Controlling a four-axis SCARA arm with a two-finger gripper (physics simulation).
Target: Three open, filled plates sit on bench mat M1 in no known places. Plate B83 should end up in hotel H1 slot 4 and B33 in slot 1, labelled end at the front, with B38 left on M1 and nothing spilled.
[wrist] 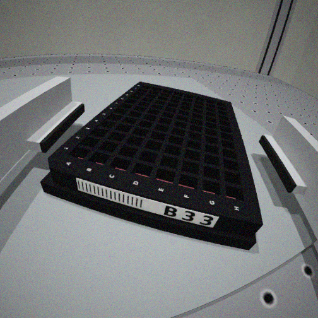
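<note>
The black plate B33 (160, 150) lies flat on the pale bench mat M1 (125, 260), its white barcode label with "B33" on the side nearest the camera. Thin red lines of the filling show in the row of wells nearest the label; the other wells look dark. My gripper (176, 108) is open, with one dark-padded finger off each long side of the plate and a gap on both sides. Nothing is held between the fingers. Plates B83 and B38 and hotel H1 do not show in this view.
The perforated grey bench (288, 285) shows beyond the mat's edge at the lower right and along the back. A low rim runs behind it, with a plain wall (150, 30) and a dark double-lined vertical strip (276, 37) at the upper right.
</note>
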